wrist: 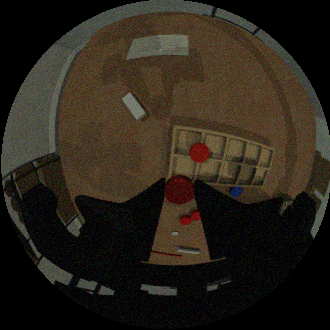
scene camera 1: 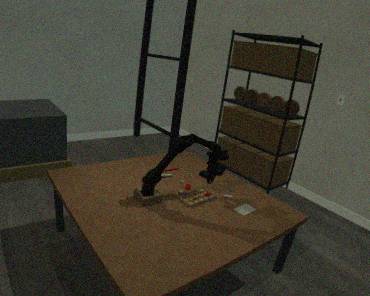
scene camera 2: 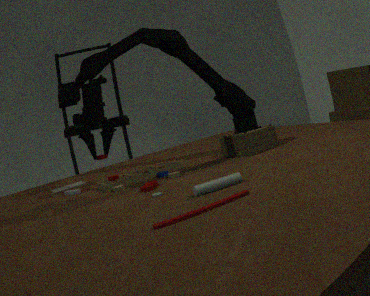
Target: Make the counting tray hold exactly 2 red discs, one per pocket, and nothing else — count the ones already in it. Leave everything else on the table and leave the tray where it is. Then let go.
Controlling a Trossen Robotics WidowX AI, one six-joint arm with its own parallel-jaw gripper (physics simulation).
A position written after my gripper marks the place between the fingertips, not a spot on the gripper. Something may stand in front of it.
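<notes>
My gripper [scene camera 2: 101,158], wrist view too [wrist: 179,182]. Wooden counting tray [wrist: 232,161] visible.
</notes>
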